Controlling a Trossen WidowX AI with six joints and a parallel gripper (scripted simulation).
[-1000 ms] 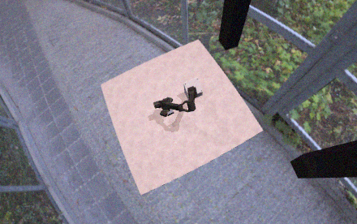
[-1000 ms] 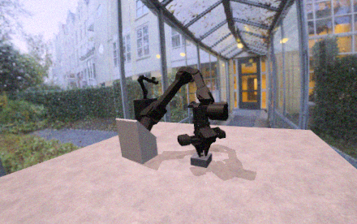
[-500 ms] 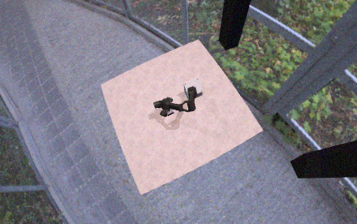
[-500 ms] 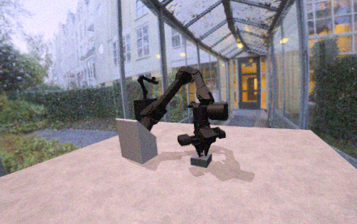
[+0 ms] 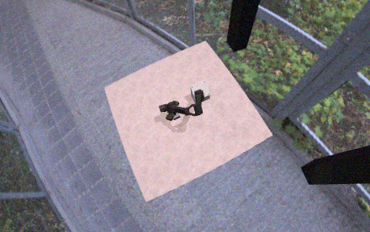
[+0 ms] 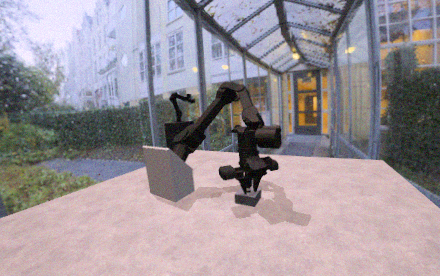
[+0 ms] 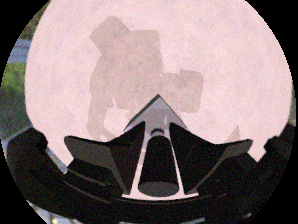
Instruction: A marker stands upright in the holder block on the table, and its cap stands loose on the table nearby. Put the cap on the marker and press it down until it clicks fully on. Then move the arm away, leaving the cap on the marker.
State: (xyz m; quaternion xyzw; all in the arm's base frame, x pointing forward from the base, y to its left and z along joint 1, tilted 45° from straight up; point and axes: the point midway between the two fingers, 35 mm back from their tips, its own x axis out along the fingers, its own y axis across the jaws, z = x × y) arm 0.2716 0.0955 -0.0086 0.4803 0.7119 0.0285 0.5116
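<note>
Right now my gripper tip is 50 mm below the dark marker cap, 10 mm to the right of it and 10 mm past it. Also, from my gripper tip: dark holder block: 20 mm below, 10 mm to the left, 10 mm behind.
</note>
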